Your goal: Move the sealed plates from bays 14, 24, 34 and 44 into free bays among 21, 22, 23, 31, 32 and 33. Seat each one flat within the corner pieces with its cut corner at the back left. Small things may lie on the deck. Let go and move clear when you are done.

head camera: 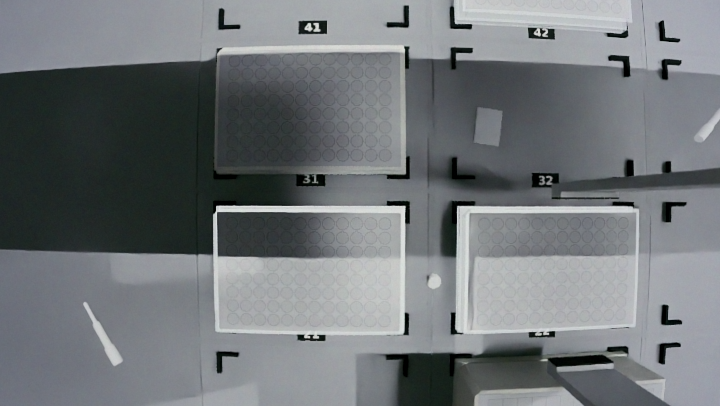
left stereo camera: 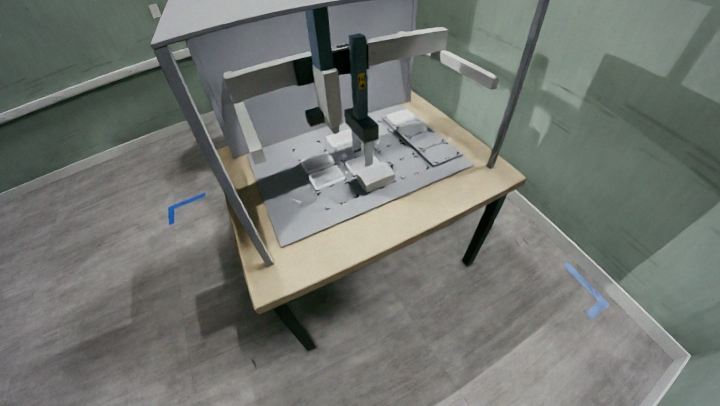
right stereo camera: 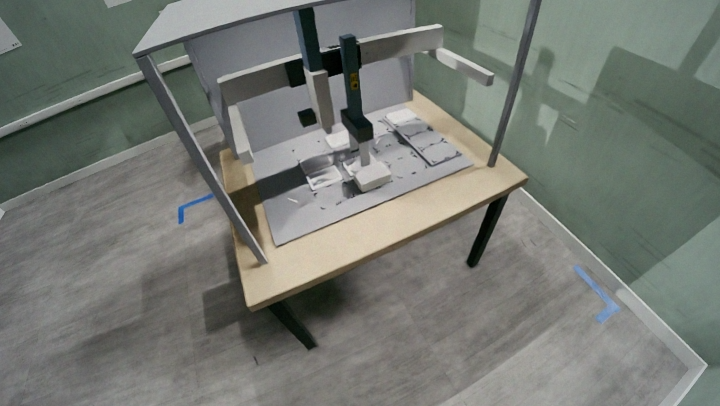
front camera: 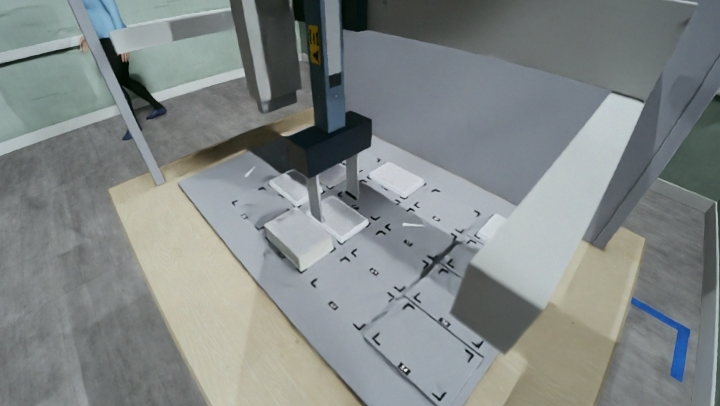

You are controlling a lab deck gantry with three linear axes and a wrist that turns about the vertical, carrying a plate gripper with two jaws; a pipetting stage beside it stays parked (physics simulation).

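Pixels of known places: gripper, fingertip midpoint: [head camera: 578, 279] [left stereo camera: 362, 157] [right stereo camera: 360, 157] [front camera: 335, 206]; robot's base, link origin: [left stereo camera: 327, 209] [right stereo camera: 322, 209] [front camera: 233, 203].
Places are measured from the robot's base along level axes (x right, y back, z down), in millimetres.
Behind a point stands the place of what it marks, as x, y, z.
Note:
My gripper [front camera: 336, 207] {-150, -228, -40} [head camera: 582, 278] {-150, -228, -40} is open around the pale sealed plate [front camera: 342, 219] {-150, -249, -14} [head camera: 552, 282] {-142, -226, -14} in bay 22. One jaw is behind it and one in front, with gaps in the head view. That plate looks flat between the corner pieces. Sealed plates also lie in bay 21 [front camera: 291, 185] {-140, -62, -14} [head camera: 310, 287] {-140, -66, -14} and bay 31 [head camera: 310, 110] {-254, -65, -14}. In the front view, the plate in bay 44 [front camera: 490, 226] {-356, -506, -29} is partly hidden by the gantry beam; bay 14 [front camera: 426, 342] {-54, -555, -15} holds no plate. The cut corners are too unclear to tell.
A tall white box [front camera: 298, 239] {-30, -252, -42} [left stereo camera: 375, 179] {-10, -209, -42} stands in bay 12, close to the front jaw. Another plate [front camera: 396, 178] {-358, -234, -14} lies in bay 42. A small card [head camera: 488, 126] {-248, -186, -1} lies in bay 32, a pipette tip [front camera: 413, 224] {-260, -368, -6} in bay 33, and a round cap [head camera: 433, 280] {-142, -147, -4} between bays 21 and 22.

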